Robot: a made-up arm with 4 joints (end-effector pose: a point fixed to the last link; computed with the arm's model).
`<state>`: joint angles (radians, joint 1 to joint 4).
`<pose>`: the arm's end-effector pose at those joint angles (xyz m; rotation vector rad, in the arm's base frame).
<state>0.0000 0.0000 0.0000 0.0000</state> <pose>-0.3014 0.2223 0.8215 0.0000 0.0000 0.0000</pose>
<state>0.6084 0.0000 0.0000 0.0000</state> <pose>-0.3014 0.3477 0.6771 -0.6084 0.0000 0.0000</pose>
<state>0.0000 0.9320 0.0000 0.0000</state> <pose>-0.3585 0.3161 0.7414 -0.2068 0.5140 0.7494</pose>
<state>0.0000 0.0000 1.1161 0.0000</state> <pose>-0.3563 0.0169 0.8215 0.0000 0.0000 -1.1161</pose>
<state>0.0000 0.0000 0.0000 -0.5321</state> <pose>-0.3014 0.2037 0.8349 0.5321 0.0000 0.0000</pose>
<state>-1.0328 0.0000 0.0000 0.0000</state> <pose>-0.3014 -0.0928 0.8326 1.0328 0.0000 0.0000</pose>
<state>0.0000 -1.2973 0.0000 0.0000</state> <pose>-0.4119 0.0899 0.8819 0.2878 -0.7155 -1.0432</pose>
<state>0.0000 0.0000 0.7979 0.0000</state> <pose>-0.3173 0.0672 0.8215 0.0000 0.0000 -0.7979</pose>
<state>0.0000 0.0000 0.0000 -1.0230</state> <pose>-0.3014 0.1825 0.8372 1.0230 0.0000 0.0000</pose>
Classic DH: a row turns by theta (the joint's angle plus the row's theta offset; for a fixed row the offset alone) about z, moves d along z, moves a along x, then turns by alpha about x. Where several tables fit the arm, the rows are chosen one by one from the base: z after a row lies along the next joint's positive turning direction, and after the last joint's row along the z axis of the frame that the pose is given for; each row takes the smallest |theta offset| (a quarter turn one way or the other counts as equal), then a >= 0, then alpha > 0; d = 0 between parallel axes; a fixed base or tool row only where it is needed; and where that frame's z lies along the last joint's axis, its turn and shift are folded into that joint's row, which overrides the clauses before.
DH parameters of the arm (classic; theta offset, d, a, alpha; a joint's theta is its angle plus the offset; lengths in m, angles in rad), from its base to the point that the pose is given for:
base (fixed): 1.5708 0.5496 0.055 -1.5708
joint 1: 0.6012 0.3839 -0.0127 1.3471
joint 2: -1.258 0.2546 -0.0571 -2.505
joint 3: -1.1884 -0.0324 0.0248 1.5708
joint 4: 0 -0.192 0.0339 1.5708
tool (fixed): -1.5708 0.0276 0 0

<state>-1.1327 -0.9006 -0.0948 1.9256</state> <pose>-0.3291 -0.1576 0.7212 -0.5740 0.6184 -0.5359</pose>
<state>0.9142 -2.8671 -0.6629 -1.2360</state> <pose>-0.5593 0.3697 0.6545 0.2347 -2.3075 0.4605</pose>
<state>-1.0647 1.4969 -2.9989 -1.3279</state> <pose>-0.4417 -0.3216 0.7668 0.7828 -0.6640 -1.7749</pose>
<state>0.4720 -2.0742 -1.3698 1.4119</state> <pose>-0.3206 0.3821 0.7754 -1.9599 -0.8702 -1.0600</pose>
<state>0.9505 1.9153 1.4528 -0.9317</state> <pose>-0.2243 0.2993 0.5128 -0.9296 0.4530 -0.2321</pose>
